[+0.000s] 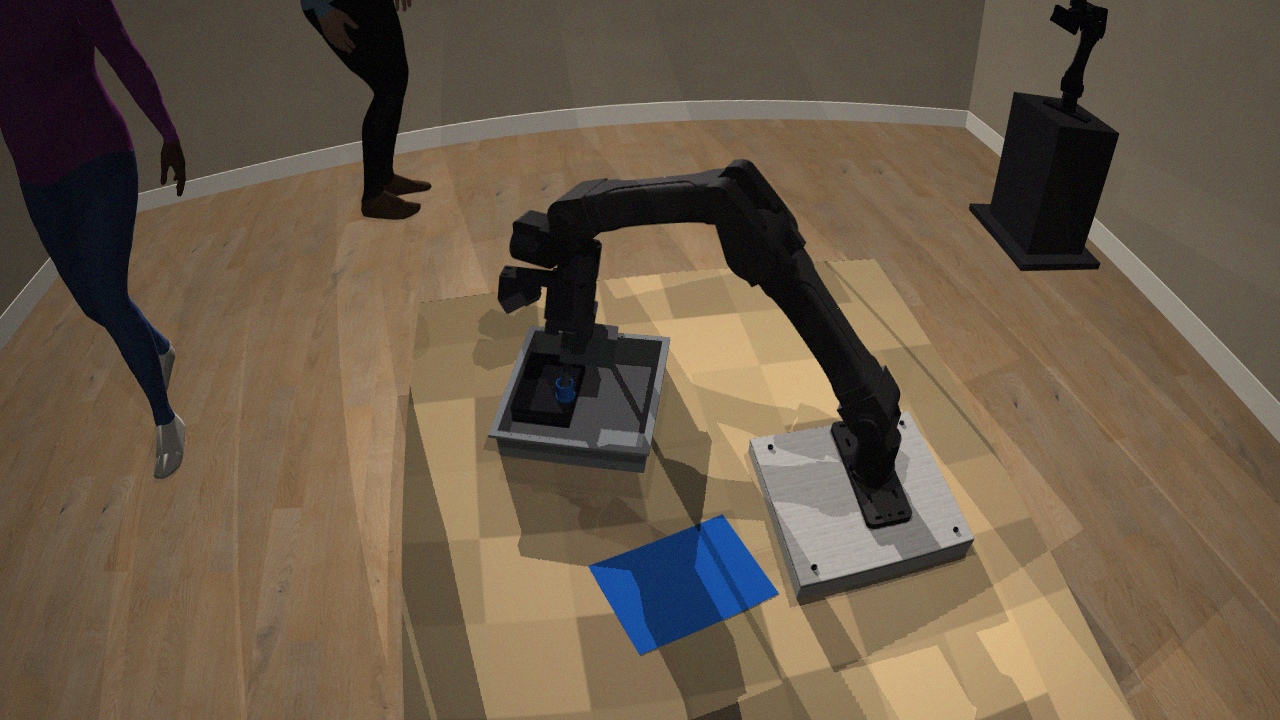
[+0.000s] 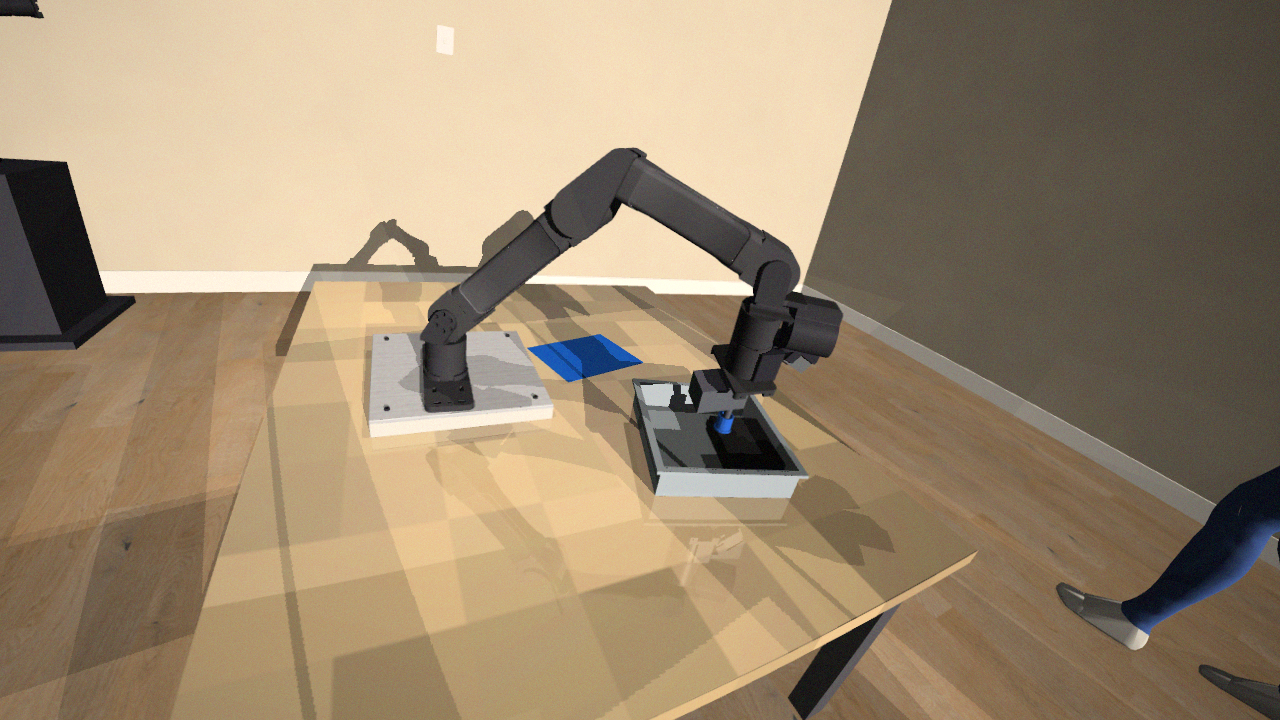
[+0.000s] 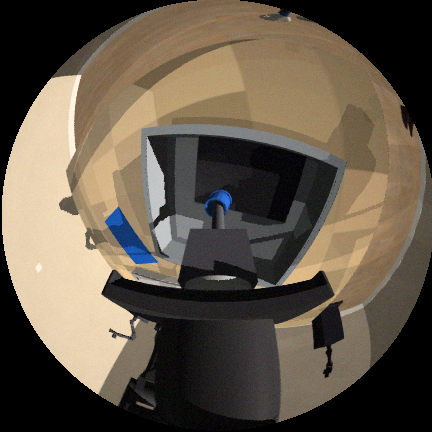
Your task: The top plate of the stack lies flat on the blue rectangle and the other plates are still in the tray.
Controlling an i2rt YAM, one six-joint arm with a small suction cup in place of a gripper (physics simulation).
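Seen in the pictures: end effector, tool point: (image 1: 563, 401) (image 2: 721, 430) (image 3: 217, 195); arm's base, origin of the base link: (image 1: 869, 472) (image 2: 446, 376).
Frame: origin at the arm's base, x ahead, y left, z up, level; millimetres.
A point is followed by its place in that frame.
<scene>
A grey tray (image 1: 573, 445) @(x 404, y -98, z 19 mm) (image 2: 725, 485) @(x 346, y -327, z -9 mm) (image 3: 241, 132) @(x 486, y -250, z 19 mm) stands on the table and holds a stack of black plates. The top plate (image 1: 542, 393) @(x 444, y -224, z 1 mm) (image 2: 752, 447) @(x 433, y -270, z 1 mm) (image 3: 257, 177) @(x 436, y -262, z 1 mm) lies flat in the tray's far-from-base half. My suction cup (image 1: 563, 389) (image 2: 723, 425) (image 3: 217, 202) @(x 414, y -210, z -6 mm) is blue and points straight down. It sits on the top plate near the plate's edge, low inside the tray, and appears sealed on it. The blue rectangle (image 1: 680, 582) @(x 289, y 113, z -30 mm) (image 2: 583, 355) @(x 279, y 113, z -30 mm) (image 3: 127, 238) @(x 293, y 103, z -30 mm) lies flat and bare on the table, between the tray and the arm's base.
The arm's grey base plate (image 1: 805, 519) @(x 116, y 62, z 1 mm) (image 2: 500, 367) @(x 92, y 22, z 0 mm) sits beside the blue rectangle. Two people (image 1: 80, 179) (image 1: 376, 89) walk on the floor beyond the table. A dark pedestal (image 1: 1047, 179) stands by the wall. The table's near edge (image 2: 805, 640) @(x 318, y -545, z -31 mm) is close to the tray.
</scene>
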